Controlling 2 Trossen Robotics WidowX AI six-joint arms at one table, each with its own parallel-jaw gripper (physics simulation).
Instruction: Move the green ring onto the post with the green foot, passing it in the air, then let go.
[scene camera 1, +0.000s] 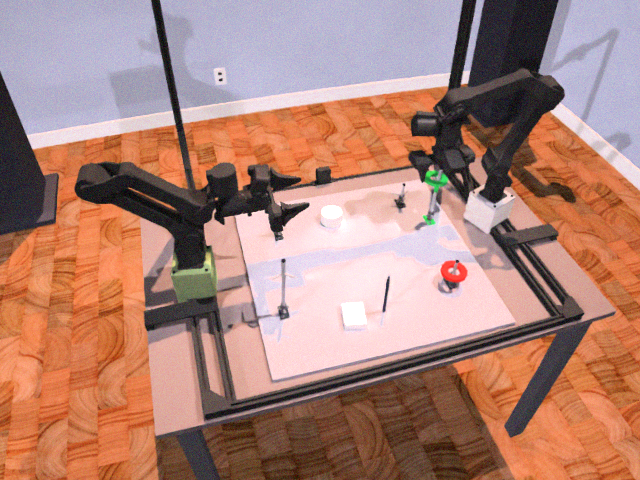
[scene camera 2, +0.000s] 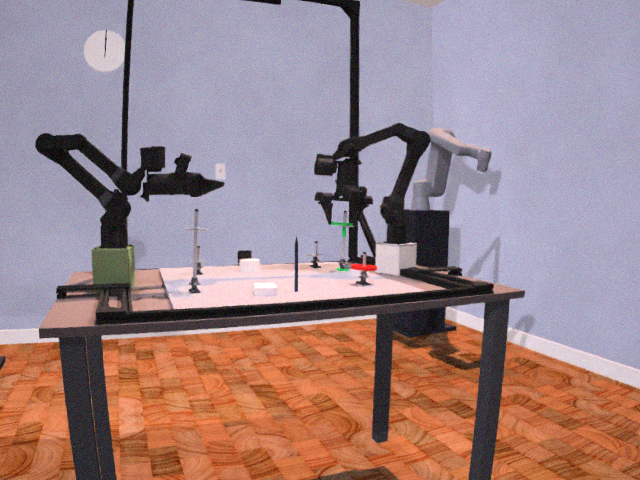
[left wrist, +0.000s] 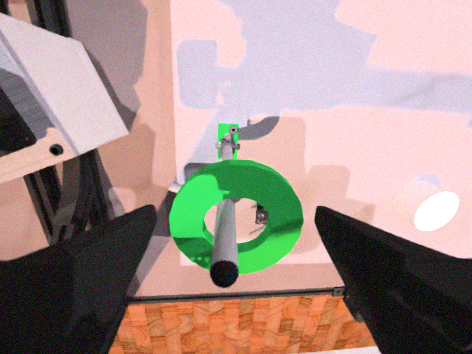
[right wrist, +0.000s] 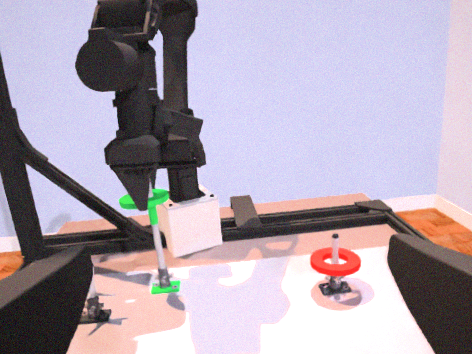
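Where they show: left gripper, fingertip midpoint: (scene camera 1: 435, 180) (scene camera 2: 342, 224) (left wrist: 237, 212) (right wrist: 147, 200); right gripper, fingertip midpoint: (scene camera 1: 305, 191) (scene camera 2: 221, 183) (right wrist: 242, 254); left arm's base, origin of the base link: (scene camera 1: 492, 194) (scene camera 2: 396, 242) (right wrist: 184, 194); right arm's base, origin of the base link: (scene camera 1: 191, 259) (scene camera 2: 113, 247).
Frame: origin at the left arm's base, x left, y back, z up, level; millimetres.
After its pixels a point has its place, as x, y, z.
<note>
The green ring (scene camera 1: 428, 179) @(-110, -182, 70) (scene camera 2: 334, 223) @(-107, -188, 66) (left wrist: 285, 210) @(-105, -181, 69) (right wrist: 130, 201) @(-128, -168, 68) is around the tall post (scene camera 1: 433, 201) @(-94, -160, -12) (scene camera 2: 343, 248) @(-93, -159, -16) (left wrist: 226, 235) @(-94, -152, 88) (right wrist: 158, 245) @(-98, -161, -12) with the green foot (scene camera 1: 430, 220) @(-88, -164, -82) (scene camera 2: 342, 269) @(-82, -174, -83) (right wrist: 166, 287) @(-97, -169, -81). It lies nearly flat high on the post, whose top sticks out above it. My left gripper (scene camera 1: 436, 173) @(-103, -156, 60) (left wrist: 237, 212) @(-103, -156, 60) (right wrist: 147, 200) @(-103, -156, 60) is open, its fingers wide on either side of the ring and apart from it in the left wrist view. My right gripper (scene camera 1: 303, 192) @(-157, -583, 187) (right wrist: 242, 254) @(-157, -583, 187) is open and empty, level above the table's other side.
A red ring (scene camera 1: 445, 272) @(114, -324, -36) (scene camera 2: 356, 267) @(127, -334, -38) (right wrist: 340, 270) @(106, -329, -36) is around a short post. Another tall post (scene camera 1: 283, 289) @(-58, -722, 14) (scene camera 2: 194, 253) @(-59, -723, 10) stands at the left. A short post (scene camera 1: 402, 198) @(-196, -184, -56) (scene camera 2: 315, 253) @(-200, -185, -40), a white disc (scene camera 1: 331, 215) @(-263, -414, -53) (scene camera 2: 249, 265) @(-248, -423, -66), a white block (scene camera 1: 354, 315) @(60, -591, -68) (scene camera 2: 265, 289) @(83, -608, -72) and a thin dark upright rod (scene camera 1: 386, 297) @(87, -512, -28) (scene camera 2: 296, 263) @(86, -512, -16) also stand here.
</note>
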